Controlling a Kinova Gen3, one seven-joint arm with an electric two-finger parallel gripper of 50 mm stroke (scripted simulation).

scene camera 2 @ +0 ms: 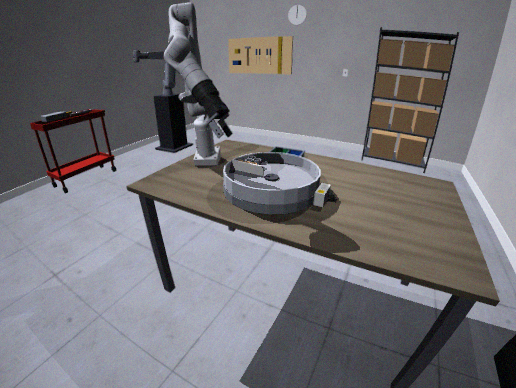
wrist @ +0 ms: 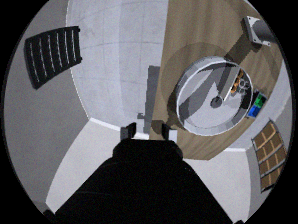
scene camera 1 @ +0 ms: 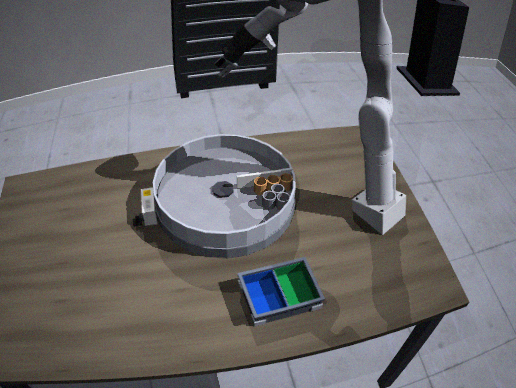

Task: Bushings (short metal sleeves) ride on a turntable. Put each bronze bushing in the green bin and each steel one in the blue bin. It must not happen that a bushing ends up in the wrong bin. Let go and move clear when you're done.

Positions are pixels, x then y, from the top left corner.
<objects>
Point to a grey turntable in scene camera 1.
185, 192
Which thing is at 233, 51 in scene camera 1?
My gripper.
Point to a grey turntable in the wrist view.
202, 92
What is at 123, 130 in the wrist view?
My gripper.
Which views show my gripper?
Scene camera 2, the wrist view and scene camera 1: all of them.
</objects>
